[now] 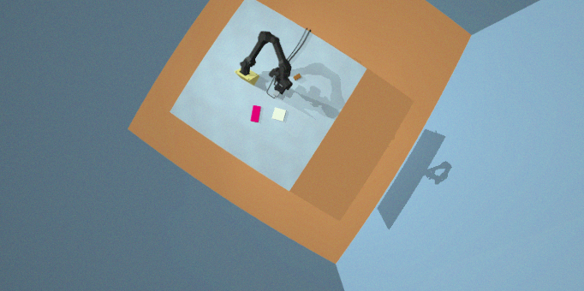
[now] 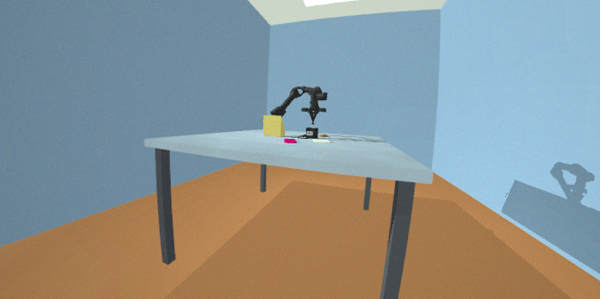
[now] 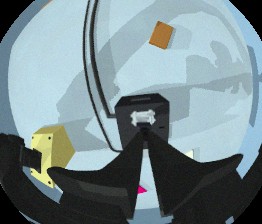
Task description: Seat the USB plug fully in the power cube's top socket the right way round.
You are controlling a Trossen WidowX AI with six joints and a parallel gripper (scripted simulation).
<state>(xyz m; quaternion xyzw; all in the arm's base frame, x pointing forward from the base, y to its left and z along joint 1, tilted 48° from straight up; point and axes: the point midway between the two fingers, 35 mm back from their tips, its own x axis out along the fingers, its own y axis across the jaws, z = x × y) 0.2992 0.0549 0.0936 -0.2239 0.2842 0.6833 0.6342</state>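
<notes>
My gripper tip is now 60 mm above the USB socket. Also, from my gripper tip: USB plug 20 mm below; then cream pad 210 mm to the right, 120 mm below, 120 mm ahead; then small block 140 mm to the left, 120 mm below, 60 mm ahead.
</notes>
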